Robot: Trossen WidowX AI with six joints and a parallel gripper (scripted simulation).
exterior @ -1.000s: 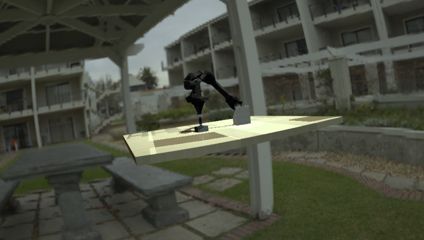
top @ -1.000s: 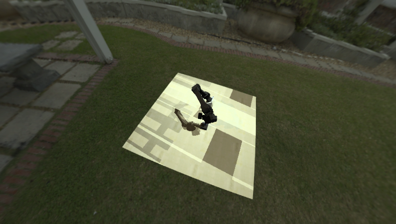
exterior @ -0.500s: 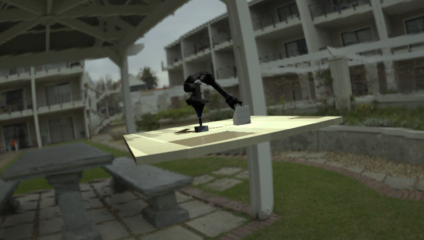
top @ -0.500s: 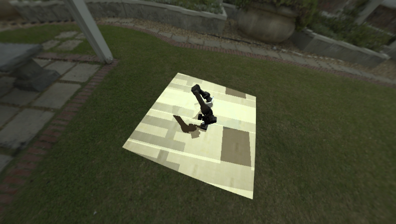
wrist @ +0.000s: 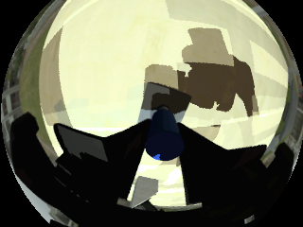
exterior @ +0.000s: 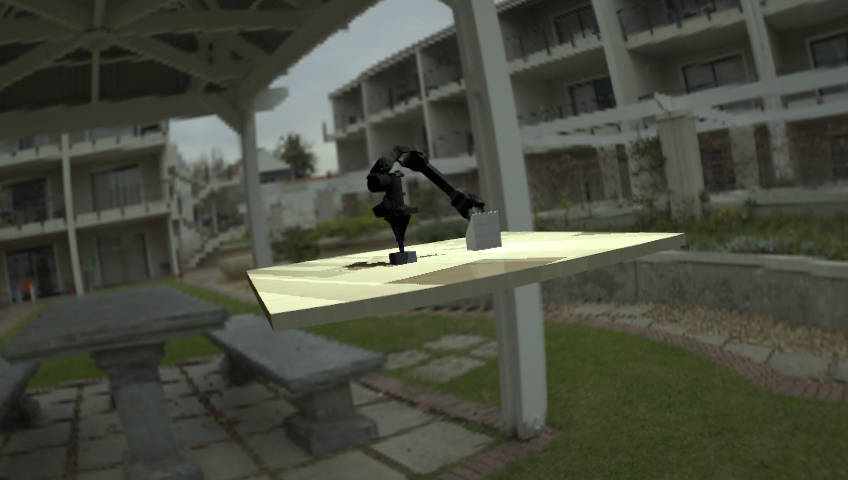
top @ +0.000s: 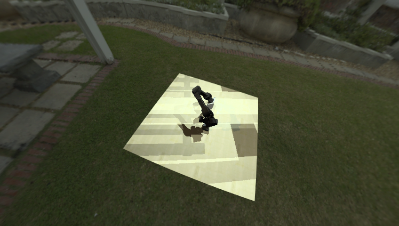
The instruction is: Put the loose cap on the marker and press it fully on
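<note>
Now: gripper tip 1 cm below the blue cap. Round my gripper tip: holder block (7 cm below).
</note>
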